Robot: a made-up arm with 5 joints.
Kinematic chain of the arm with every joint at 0, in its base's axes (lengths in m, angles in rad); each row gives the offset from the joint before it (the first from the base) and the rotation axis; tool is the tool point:
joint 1: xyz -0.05 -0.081 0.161 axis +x
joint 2: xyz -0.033 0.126 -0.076 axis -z
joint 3: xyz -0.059 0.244 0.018 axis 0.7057 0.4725 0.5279
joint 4: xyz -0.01 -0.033 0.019 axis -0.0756 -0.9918 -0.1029
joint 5: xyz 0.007 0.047 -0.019 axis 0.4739 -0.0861 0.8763
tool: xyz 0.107 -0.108 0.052
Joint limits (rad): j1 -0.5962..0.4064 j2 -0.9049..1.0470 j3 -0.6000..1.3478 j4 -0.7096..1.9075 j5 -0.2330..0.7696
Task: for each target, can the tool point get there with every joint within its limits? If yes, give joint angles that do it. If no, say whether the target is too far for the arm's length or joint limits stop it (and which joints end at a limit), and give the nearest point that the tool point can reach.
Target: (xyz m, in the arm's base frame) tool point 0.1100 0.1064 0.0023
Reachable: yes | joints -0.5193 0.6241 0.2958 0.0359 0.4552
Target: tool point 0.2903 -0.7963 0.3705
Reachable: no: too far | nearest point 0.1130 0.0402 0.2437 | short by 0.864 m
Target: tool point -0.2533 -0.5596 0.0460
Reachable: no: joint limits stop it (at a limit: joint 1, joint 2, joint 4, joint 5) | nearest point -0.1790 0.0040 0.0385 | short by 0.569 m
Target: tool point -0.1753 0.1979 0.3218
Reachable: yes | joints 0.2307 0.0703 -0.0869 1.5141 0.1707
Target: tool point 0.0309 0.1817 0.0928
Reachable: yes | joints -0.2322 0.2213 0.7215 0.7413 0.3294
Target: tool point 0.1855 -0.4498 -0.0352
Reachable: no: joint limits stop it (at a limit: joint 1, joint 2, joint 3) | nearest point 0.1252 -0.0173 -0.0191 | short by 0.437 m
